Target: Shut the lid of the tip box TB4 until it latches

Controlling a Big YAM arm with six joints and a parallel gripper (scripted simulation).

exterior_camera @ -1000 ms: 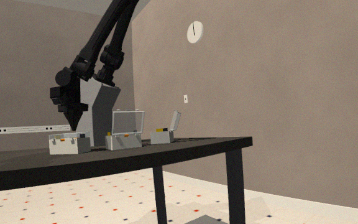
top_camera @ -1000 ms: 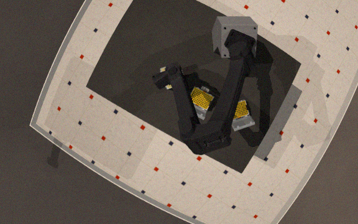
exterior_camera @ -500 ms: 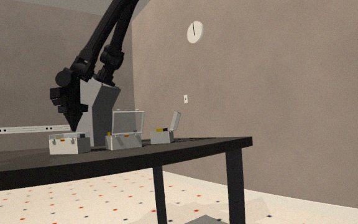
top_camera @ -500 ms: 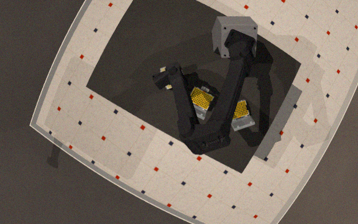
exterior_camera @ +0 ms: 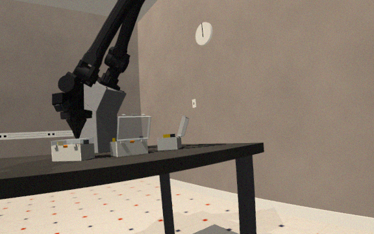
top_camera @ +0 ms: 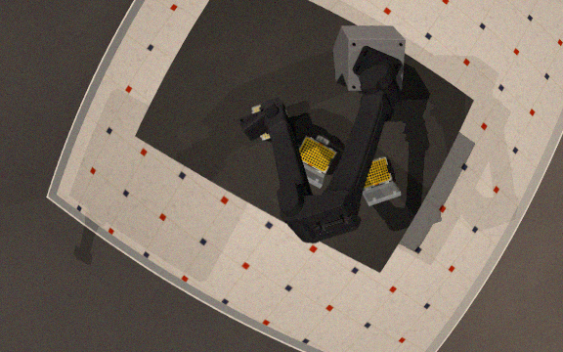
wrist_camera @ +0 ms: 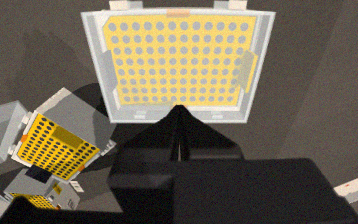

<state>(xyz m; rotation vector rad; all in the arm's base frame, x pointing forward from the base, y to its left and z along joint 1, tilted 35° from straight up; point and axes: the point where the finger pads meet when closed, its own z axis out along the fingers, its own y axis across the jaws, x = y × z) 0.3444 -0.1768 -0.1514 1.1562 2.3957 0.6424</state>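
The lid is 2 cm to the right of my hand, 2 cm below it and 2 cm ahead of it.
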